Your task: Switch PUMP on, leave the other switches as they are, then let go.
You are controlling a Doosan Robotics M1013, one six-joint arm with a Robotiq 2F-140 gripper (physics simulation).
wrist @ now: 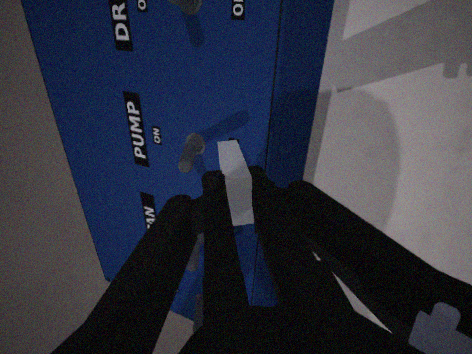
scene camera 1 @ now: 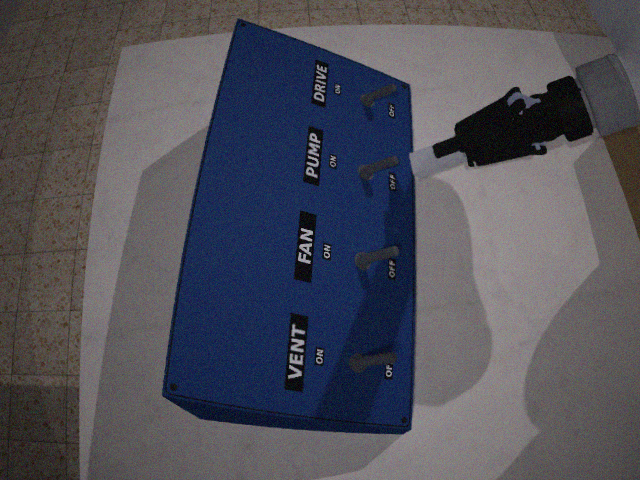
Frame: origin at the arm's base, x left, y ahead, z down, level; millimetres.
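Seen in the pictures: gripper, between the fingertips: (wrist: 228, 158) (scene camera 1: 413, 166).
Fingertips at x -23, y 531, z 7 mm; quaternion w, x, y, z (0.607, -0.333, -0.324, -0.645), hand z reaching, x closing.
A point is followed by its place in that frame.
The blue switch box (scene camera 1: 242, 217) @(x 76, y 733, z -48 mm) (wrist: 225, 65) @(x -90, y 557, z 29 mm) carries a row of four grey levers. The PUMP lever (scene camera 1: 379, 167) @(x -12, y 577, z -6 mm) (wrist: 191, 152) @(x -21, y 569, z -4 mm) leans toward its OFF label in the scene view. The DRIVE lever (scene camera 1: 378, 95) @(x -131, y 567, z -4 mm) (wrist: 186, 4) @(x -132, y 569, z 5 mm), FAN lever (scene camera 1: 377, 256) @(x 106, y 588, z -8 mm) and VENT lever (scene camera 1: 373, 360) @(x 224, y 599, z -9 mm) lean toward OFF too. My gripper (scene camera 1: 422, 162) @(x -23, y 531, z 7 mm) (wrist: 228, 158) @(x -23, y 531, z 7 mm) is shut with nothing held. Its pale fingertips are at the box's right edge, on the OFF side of the PUMP lever, with a small gap to it. In the wrist view the fingertips cover most of the PUMP OFF label.
The box stands on a pale table top (scene camera 1: 516, 222) @(x 6, y 359, z 108 mm) (wrist: 360, 165) @(x -5, y 470, z 108 mm). The DRIVE lever is above the PUMP lever in the scene view and the FAN lever below it. Speckled floor tiles (scene camera 1: 41, 206) show beyond the table's left edge. Shadows fall across the box and table.
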